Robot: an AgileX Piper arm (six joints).
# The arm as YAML. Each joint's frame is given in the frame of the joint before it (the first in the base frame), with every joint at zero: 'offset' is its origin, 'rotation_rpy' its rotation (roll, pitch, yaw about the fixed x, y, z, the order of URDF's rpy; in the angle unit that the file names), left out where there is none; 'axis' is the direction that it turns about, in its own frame. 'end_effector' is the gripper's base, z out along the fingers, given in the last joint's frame.
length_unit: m
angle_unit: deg
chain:
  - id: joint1
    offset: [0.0, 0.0, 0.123]
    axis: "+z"
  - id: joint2
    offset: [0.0, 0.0, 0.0]
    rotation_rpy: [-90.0, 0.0, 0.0]
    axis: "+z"
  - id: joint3
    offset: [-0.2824, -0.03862, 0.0]
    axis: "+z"
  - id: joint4
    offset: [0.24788, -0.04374, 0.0]
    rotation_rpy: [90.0, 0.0, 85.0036]
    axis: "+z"
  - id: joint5
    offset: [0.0, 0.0, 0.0]
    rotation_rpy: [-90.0, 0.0, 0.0]
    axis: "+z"
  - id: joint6
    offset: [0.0, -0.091, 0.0]
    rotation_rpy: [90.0, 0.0, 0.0]
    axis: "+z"
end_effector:
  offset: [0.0, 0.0, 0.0]
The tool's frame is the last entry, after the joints.
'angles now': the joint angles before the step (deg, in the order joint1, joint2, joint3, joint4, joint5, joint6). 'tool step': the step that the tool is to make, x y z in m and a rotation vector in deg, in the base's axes. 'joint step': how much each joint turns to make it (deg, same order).
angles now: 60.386 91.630 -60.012 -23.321 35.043 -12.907
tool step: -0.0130 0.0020 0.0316 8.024 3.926 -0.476
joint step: 0.636 -4.069 -2.365 10.318 0.689 -3.841
